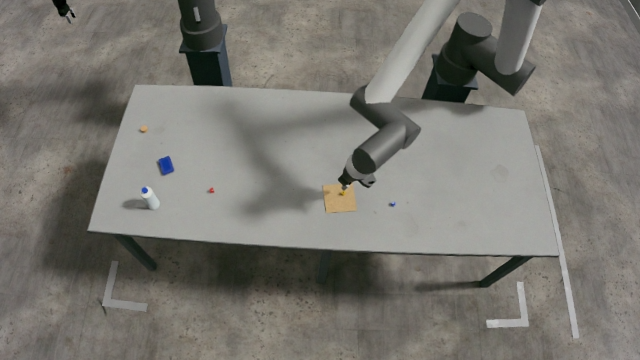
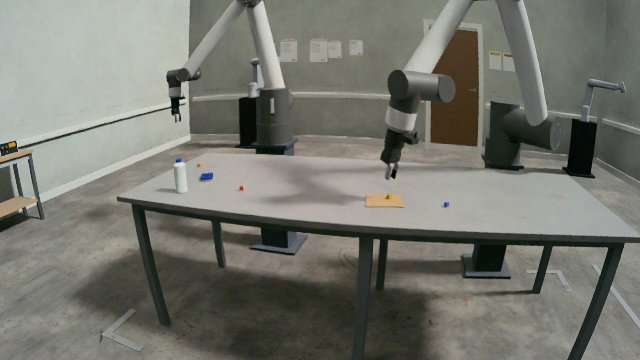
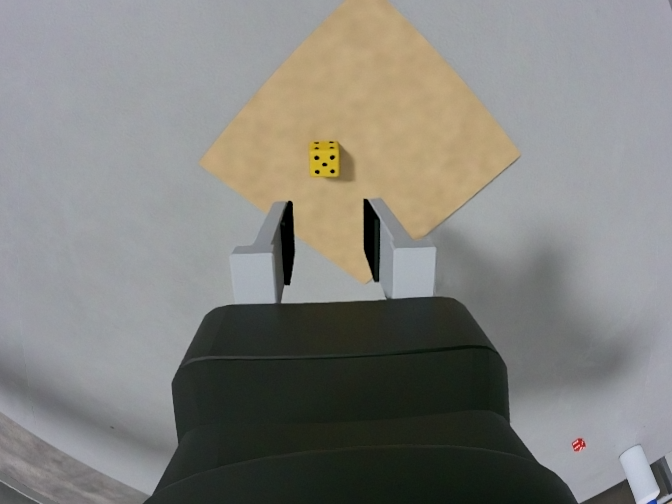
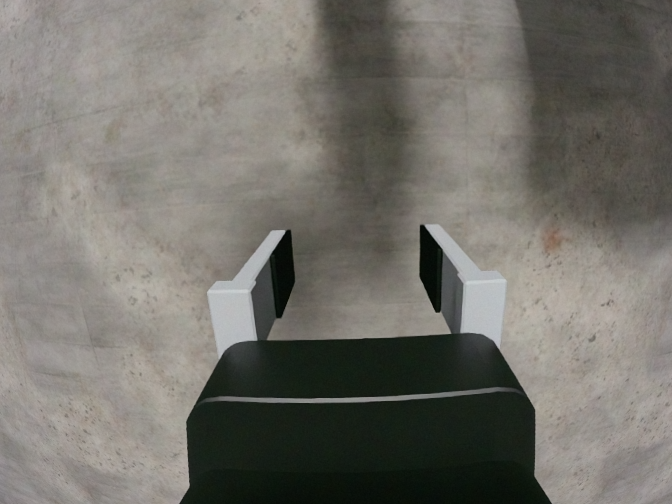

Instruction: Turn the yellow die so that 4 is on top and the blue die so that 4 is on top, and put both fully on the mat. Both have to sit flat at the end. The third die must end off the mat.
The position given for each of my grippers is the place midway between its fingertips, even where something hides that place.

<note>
I see my left gripper [image 3: 328, 225], my right gripper [image 4: 356, 254], a tan mat [image 1: 334, 202] and a yellow die [image 3: 324, 155].
The tan mat is seen too in image 3 [image 3: 410, 131]. Image 4 does not show the tan mat: it is out of frame. Image 4 does not show the yellow die: it is out of frame.
</note>
